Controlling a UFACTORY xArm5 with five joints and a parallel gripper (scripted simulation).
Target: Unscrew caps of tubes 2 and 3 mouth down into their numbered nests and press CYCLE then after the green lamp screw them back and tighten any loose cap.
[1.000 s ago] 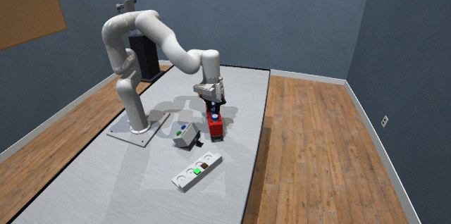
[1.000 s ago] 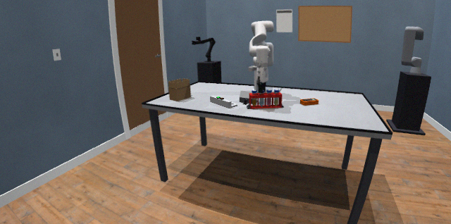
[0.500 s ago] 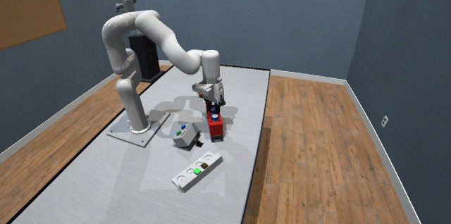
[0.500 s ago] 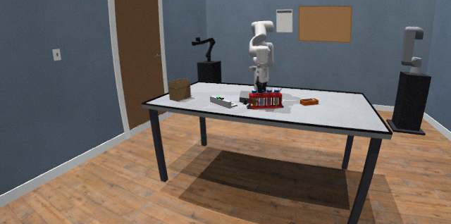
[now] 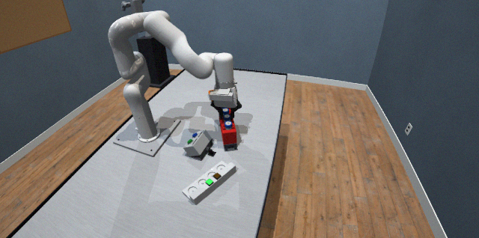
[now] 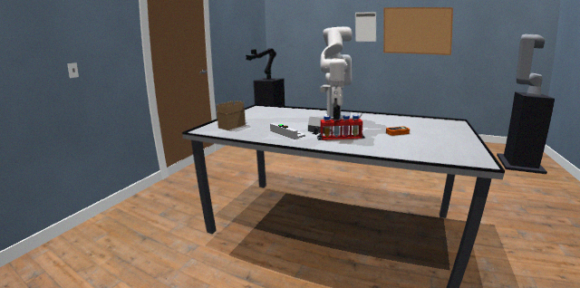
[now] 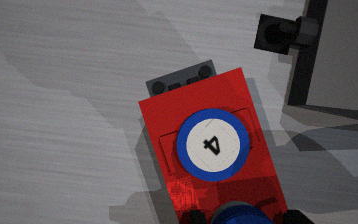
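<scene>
My hand is 50 mm to the right of the blue-rimmed cap, 20 mm past it and 10 mm above it. Round my hand: grey key housing: 130 mm to the right, 100 mm behind, 80 mm below; then blue key: 120 mm behind, 110 mm to the right, 60 mm below; then green key: 160 mm to the right, 120 mm behind, 60 mm below.
</scene>
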